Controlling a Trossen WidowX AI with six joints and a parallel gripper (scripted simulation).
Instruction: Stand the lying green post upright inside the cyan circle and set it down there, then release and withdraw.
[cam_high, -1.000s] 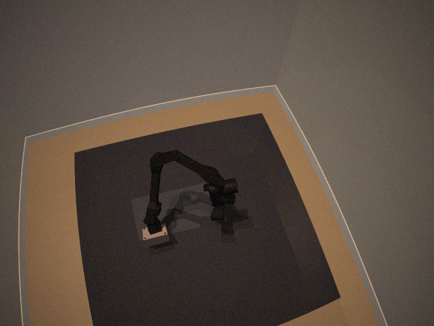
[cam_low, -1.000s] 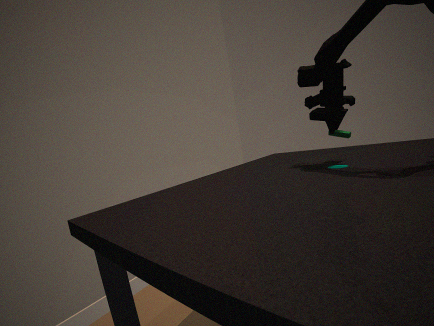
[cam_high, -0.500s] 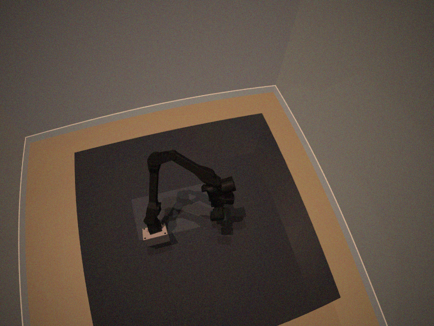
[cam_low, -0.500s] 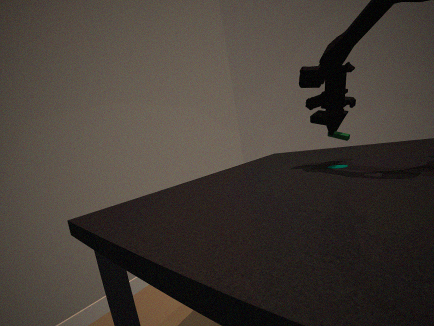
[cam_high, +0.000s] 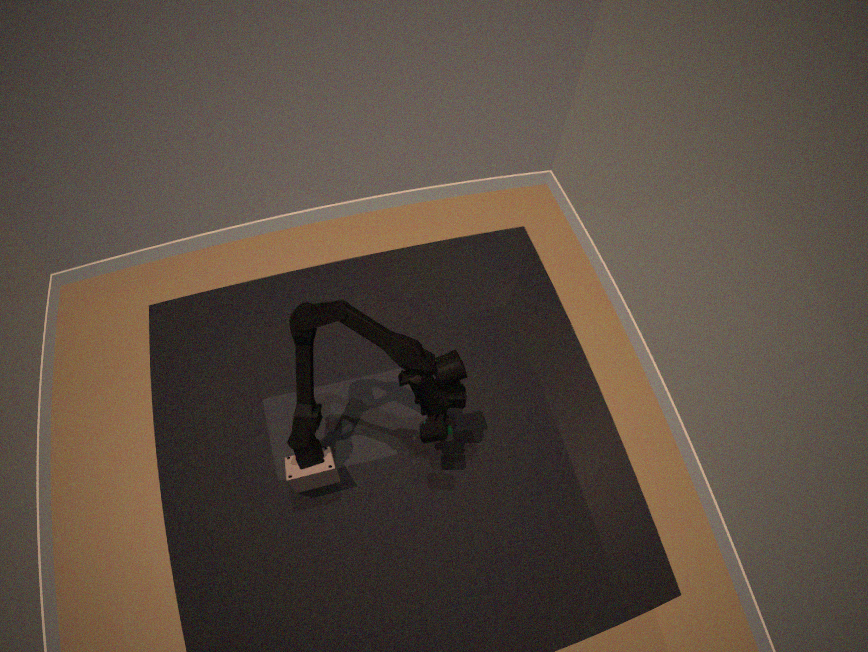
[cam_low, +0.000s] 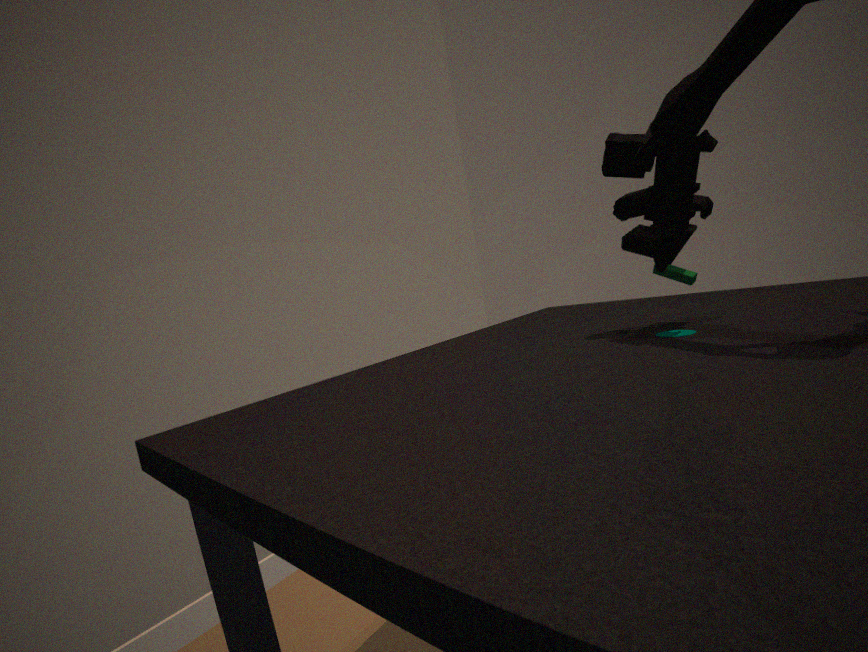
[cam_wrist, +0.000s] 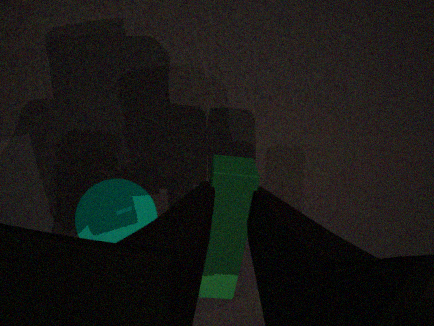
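The cyan circle lies 10 mm behind my gripper tip, 50 mm to the left of it and 100 mm below it. The rest, counted from my gripper tip: green post (20 mm behind, 10 mm to the left, 10 mm below).
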